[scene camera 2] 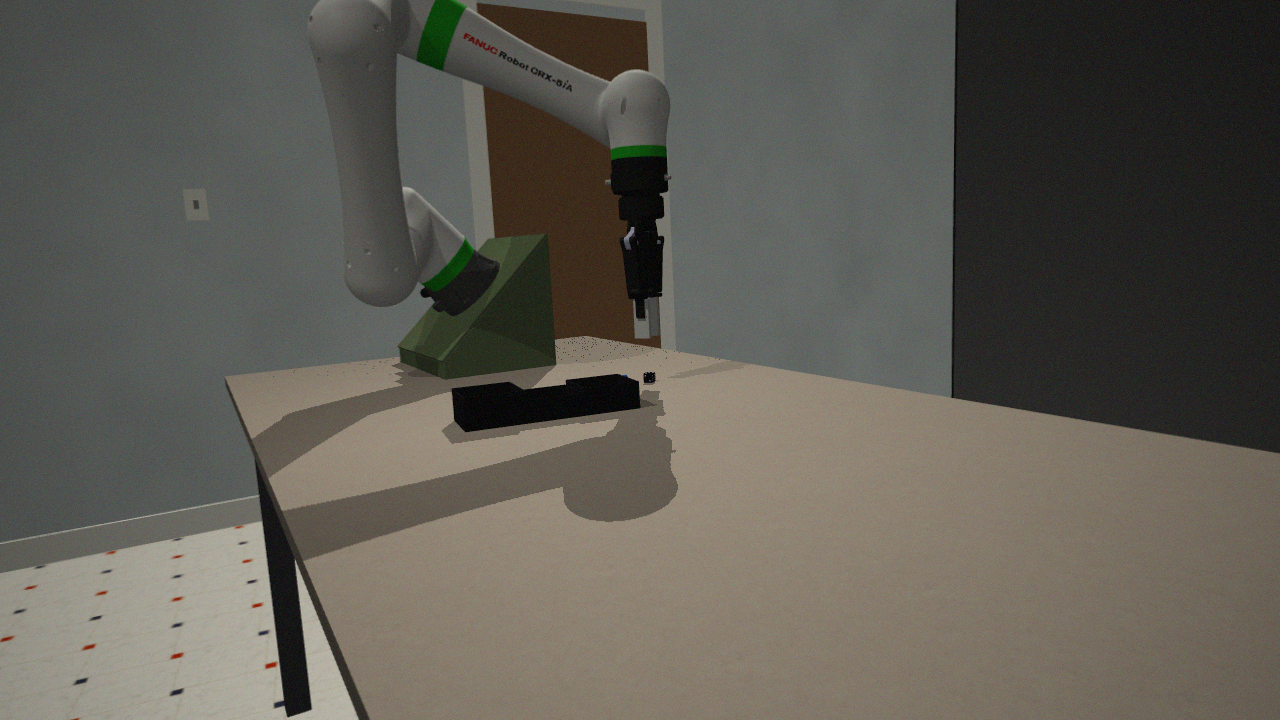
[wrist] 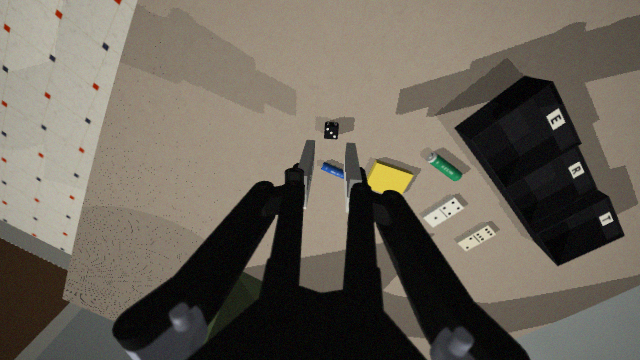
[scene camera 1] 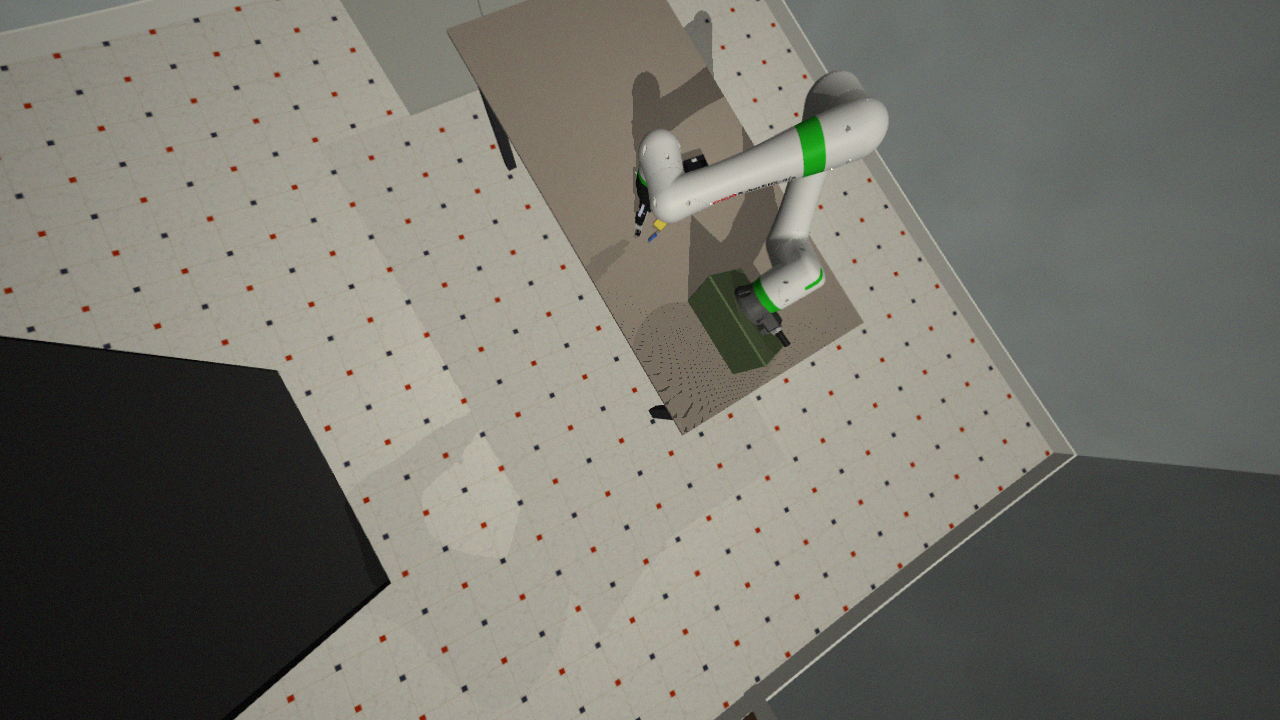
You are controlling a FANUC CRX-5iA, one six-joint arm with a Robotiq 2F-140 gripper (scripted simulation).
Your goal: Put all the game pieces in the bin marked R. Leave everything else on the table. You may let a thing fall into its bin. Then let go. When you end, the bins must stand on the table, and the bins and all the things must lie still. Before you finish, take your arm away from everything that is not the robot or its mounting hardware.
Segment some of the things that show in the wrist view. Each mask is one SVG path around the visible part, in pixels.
My gripper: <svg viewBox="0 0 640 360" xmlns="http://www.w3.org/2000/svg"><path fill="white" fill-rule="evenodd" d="M112 328L113 336L133 360L427 360L384 311L381 271L377 267L374 222L376 222L377 229L418 324L431 346L431 360L531 360L524 348L472 299L402 194L394 190L385 190L383 194L372 191L371 186L368 185L365 170L359 166L355 143L346 143L343 169L345 209L349 214L342 290L318 292L299 286L303 209L307 208L315 157L315 140L306 140L300 162L293 165L293 168L285 170L284 185L274 186L269 181L257 182L178 272L126 309L116 319ZM278 215L270 258L266 261L259 299L203 345L208 334L207 326L221 309L275 219L275 215Z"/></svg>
A yellow block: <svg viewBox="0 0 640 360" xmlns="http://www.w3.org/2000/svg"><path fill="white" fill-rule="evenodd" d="M375 160L367 176L368 185L371 186L372 190L381 193L385 190L395 190L402 194L414 176L413 173Z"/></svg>
